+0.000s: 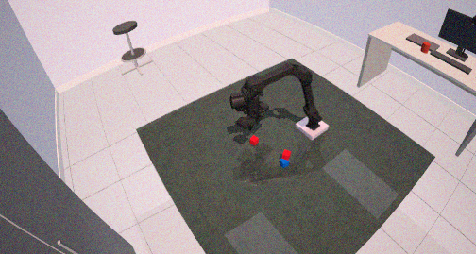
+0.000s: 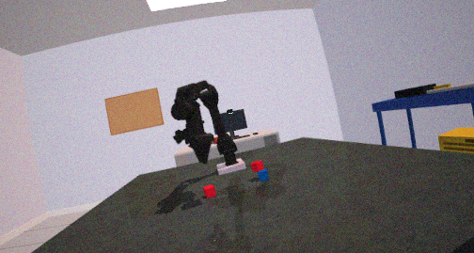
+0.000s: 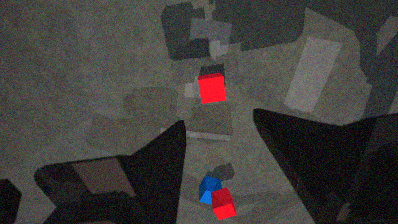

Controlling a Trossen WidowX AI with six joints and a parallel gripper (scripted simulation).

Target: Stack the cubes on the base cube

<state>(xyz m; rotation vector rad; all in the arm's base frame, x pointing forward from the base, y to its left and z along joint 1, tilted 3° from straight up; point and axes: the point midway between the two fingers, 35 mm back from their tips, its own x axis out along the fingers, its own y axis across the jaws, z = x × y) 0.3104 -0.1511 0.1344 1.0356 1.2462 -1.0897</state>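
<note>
Now: the blue base cube 1 cm behind my gripper tip, 21 cm to the left of it and 10 cm below it.
</note>
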